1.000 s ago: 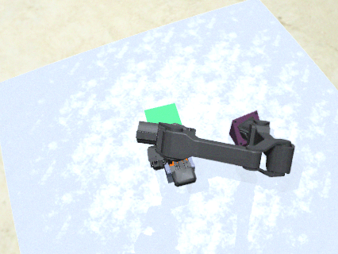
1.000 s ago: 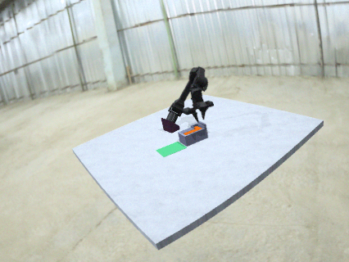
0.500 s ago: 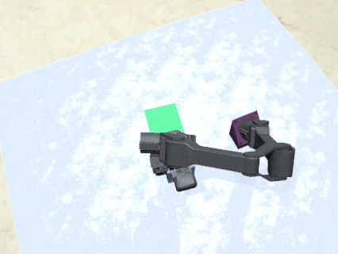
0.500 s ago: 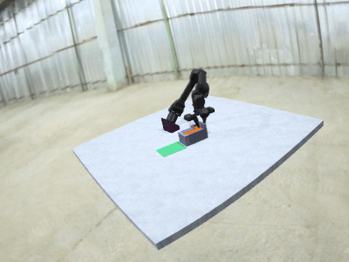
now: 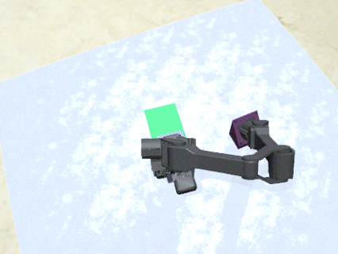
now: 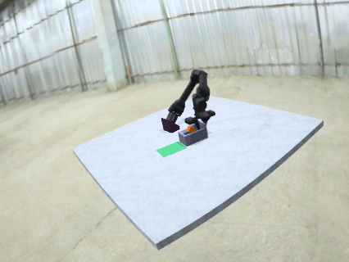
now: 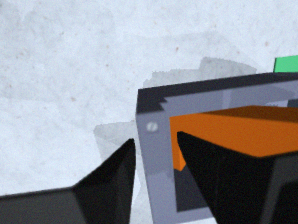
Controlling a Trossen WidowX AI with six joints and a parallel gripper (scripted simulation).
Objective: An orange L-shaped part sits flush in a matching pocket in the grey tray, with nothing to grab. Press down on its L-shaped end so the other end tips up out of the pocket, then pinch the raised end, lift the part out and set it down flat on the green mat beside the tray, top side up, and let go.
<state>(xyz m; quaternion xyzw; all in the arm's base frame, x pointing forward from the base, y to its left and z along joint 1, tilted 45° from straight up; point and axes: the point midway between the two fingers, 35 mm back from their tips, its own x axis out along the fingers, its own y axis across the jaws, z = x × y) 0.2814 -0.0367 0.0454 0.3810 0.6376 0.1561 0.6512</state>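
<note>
Now: gripper tip 2 cm past the orange L-shaped part and 4 cm to the left of it. Also, from my gripper tip: green mat (7 cm behind, 21 cm to the right, 6 cm below).
</note>
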